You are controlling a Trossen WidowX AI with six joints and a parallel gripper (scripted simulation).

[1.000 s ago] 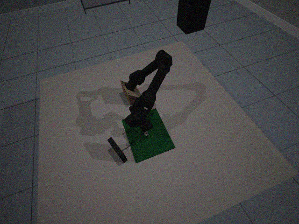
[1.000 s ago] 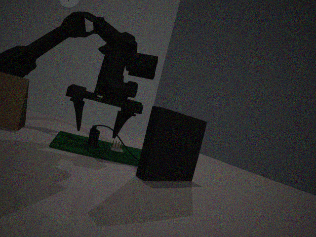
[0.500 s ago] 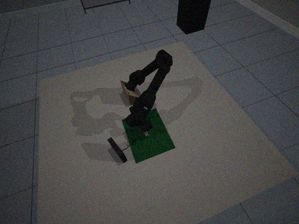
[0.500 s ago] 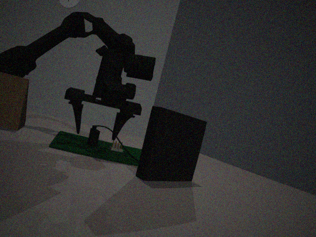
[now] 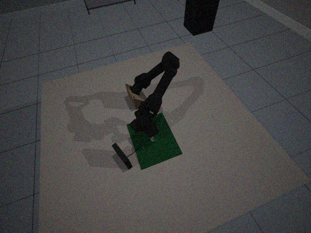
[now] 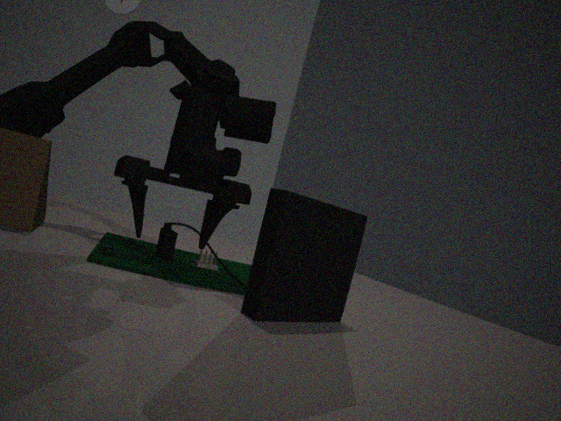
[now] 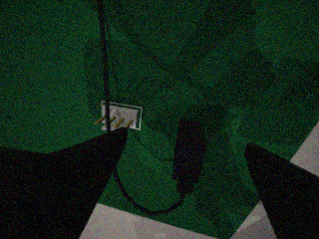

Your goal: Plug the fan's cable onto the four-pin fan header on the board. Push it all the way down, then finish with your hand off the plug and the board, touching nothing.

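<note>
The black plug lies 1 cm to the left of my gripper tip. Also, from my gripper tip: green board 5 cm ahead, 1 cm to the left, 4 cm below; then white four-pin fan header 6 cm ahead, 1 cm to the left, 3 cm below; then black fan 11 cm ahead, 17 cm to the right, 3 cm above.
</note>
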